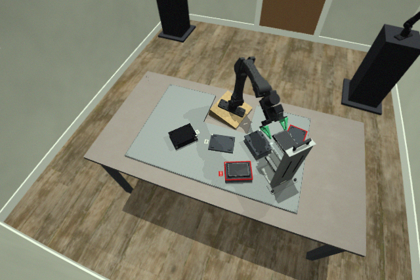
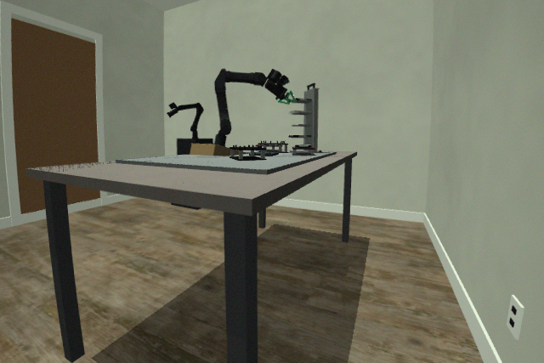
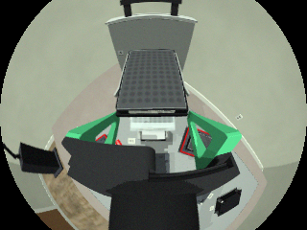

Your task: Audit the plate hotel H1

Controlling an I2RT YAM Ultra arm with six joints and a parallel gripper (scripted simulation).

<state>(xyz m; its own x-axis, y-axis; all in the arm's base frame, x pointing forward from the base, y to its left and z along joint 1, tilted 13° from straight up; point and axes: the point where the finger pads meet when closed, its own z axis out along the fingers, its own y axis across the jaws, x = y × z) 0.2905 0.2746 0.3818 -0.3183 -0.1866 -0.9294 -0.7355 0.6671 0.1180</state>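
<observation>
Right now the pale plate labelled G51 is 40 mm ahead of my hand, 50 mm to the left of it and 60 mm below it.
</observation>
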